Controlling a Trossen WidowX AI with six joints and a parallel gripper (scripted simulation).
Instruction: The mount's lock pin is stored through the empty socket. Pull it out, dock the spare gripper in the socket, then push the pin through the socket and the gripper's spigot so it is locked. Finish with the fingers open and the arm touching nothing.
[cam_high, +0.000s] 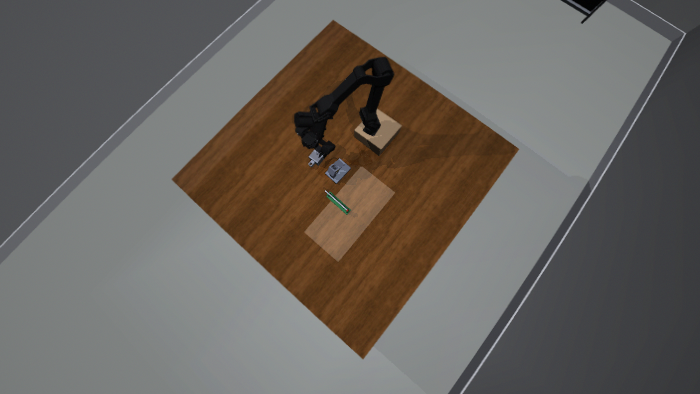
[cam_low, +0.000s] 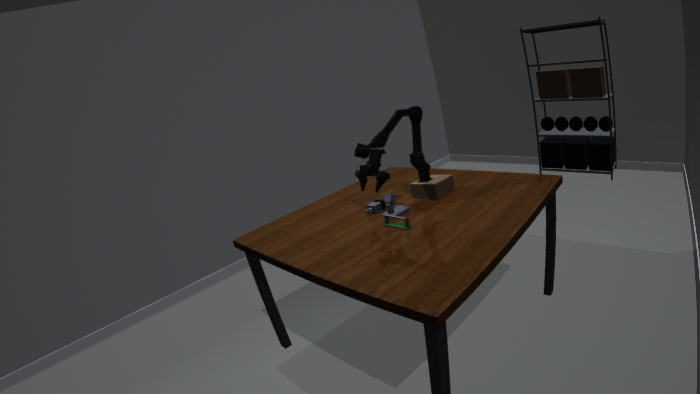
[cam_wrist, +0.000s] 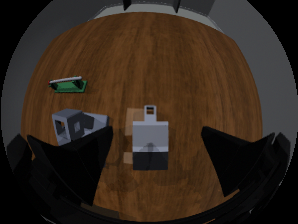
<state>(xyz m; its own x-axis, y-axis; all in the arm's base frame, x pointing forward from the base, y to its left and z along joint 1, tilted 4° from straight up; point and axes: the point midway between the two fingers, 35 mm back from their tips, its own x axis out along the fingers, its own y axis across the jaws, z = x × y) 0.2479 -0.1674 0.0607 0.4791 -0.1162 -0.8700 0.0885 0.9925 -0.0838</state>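
Right now my gripper tip is 1 cm past the spare gripper, 1 cm to the right of it and 9 cm above it. The rest, counted from my gripper tip: green rack 13 cm ahead, 23 cm to the left, 9 cm below; grey mount 13 cm to the left, 6 cm below.
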